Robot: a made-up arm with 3 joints.
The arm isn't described. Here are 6 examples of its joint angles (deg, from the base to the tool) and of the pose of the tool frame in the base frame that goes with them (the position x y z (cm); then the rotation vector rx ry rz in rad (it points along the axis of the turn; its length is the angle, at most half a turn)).
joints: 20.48 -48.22 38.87
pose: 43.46 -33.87 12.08 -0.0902 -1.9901 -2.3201
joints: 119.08 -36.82 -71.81
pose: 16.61 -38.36 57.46 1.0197 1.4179 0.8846
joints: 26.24 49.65 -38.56
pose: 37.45 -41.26 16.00 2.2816 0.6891 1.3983
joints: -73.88 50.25 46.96
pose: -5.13 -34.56 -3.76 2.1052 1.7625 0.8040
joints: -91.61 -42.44 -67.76
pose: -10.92 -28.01 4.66 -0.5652 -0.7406 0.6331
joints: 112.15 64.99 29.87
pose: 21.20 -45.43 56.09 -0.2864 -0.5680 1.4482
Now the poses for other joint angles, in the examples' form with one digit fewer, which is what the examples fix.
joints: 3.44 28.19 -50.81
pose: 32.1 -38.9 6.7 -2.645 -1.220 -0.810
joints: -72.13 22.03 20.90
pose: -5.0 -31.5 -4.8 -2.256 -1.503 -0.716
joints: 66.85 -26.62 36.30
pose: 44.0 -39.1 41.7 -0.403 1.476 1.803
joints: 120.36 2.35 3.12
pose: 18.1 -40.3 60.9 -0.347 0.660 1.478
